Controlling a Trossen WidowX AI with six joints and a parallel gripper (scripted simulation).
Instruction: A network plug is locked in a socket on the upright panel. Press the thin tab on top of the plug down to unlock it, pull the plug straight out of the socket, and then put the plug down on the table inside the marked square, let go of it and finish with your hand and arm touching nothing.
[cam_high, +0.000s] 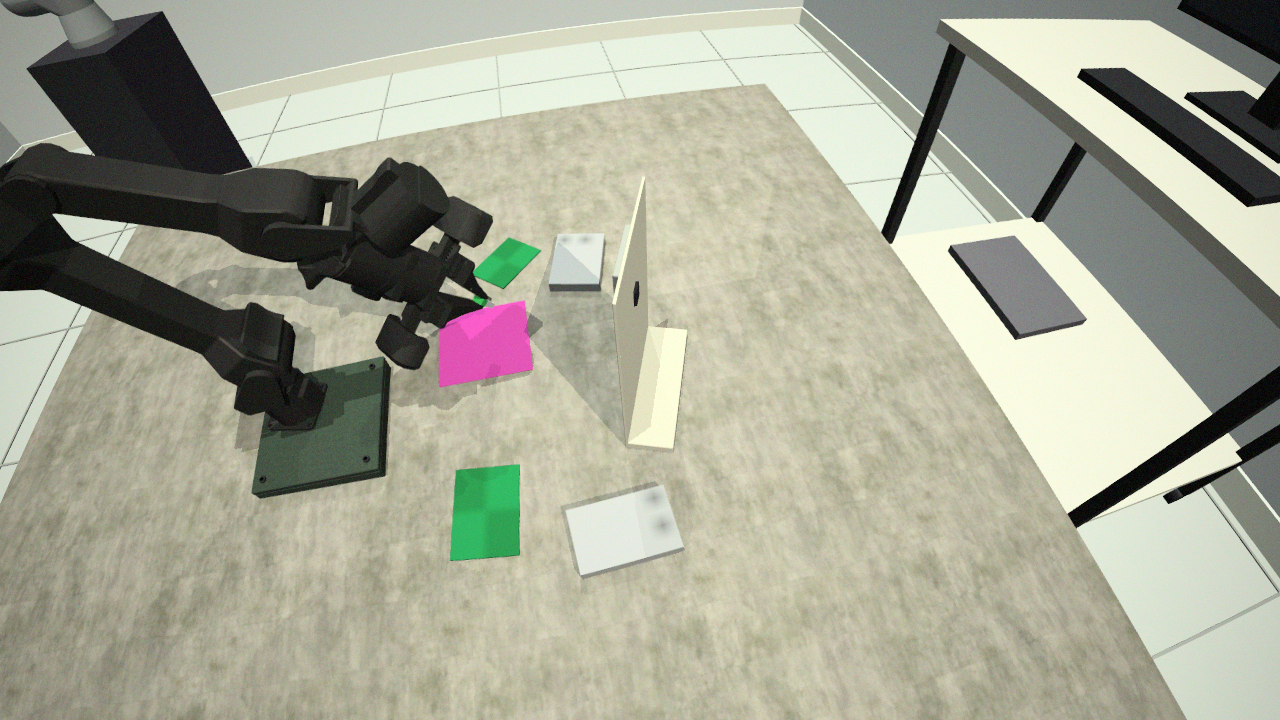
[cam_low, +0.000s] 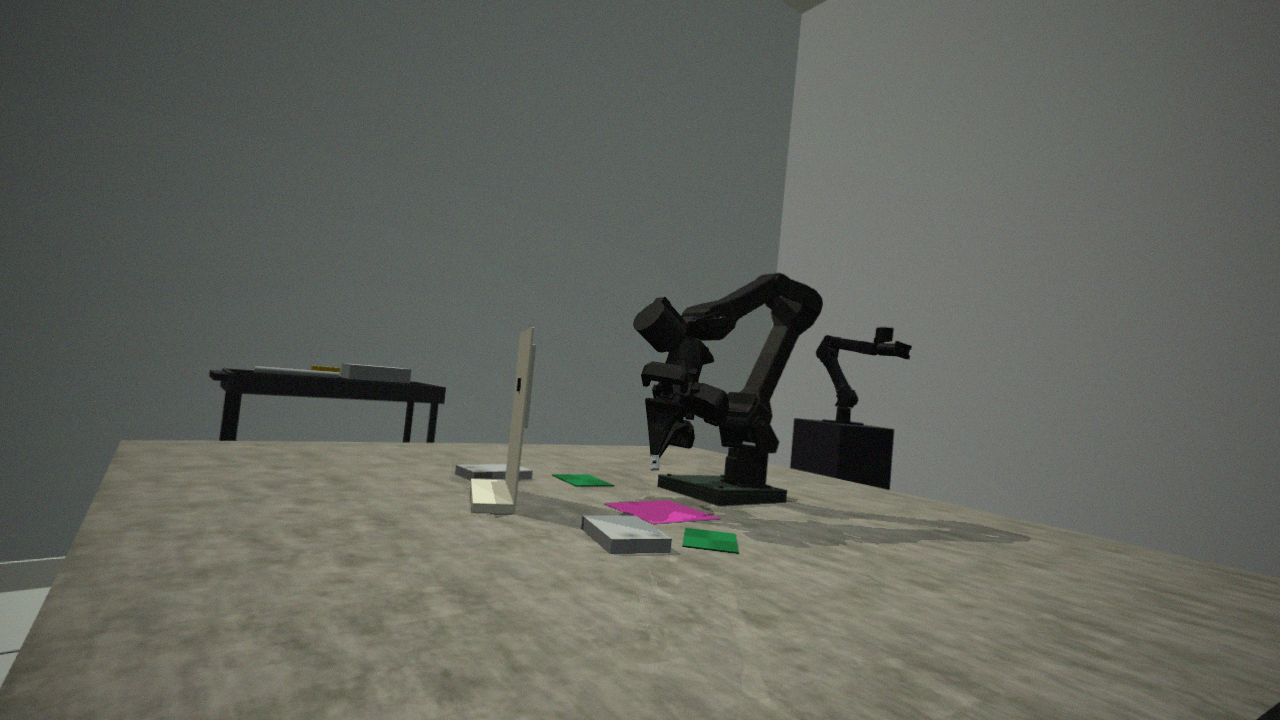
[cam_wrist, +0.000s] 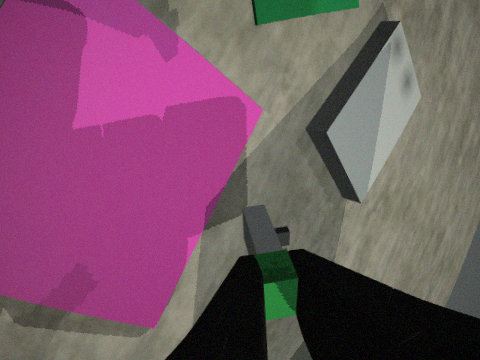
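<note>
Right now the marked square is 2 cm behind my gripper tip and 8 cm below it. Also, from my gripper tip: cream upright panel: 19 cm ahead, 8 cm to the right, 3 cm above; network plug: right at my gripper tip.
</note>
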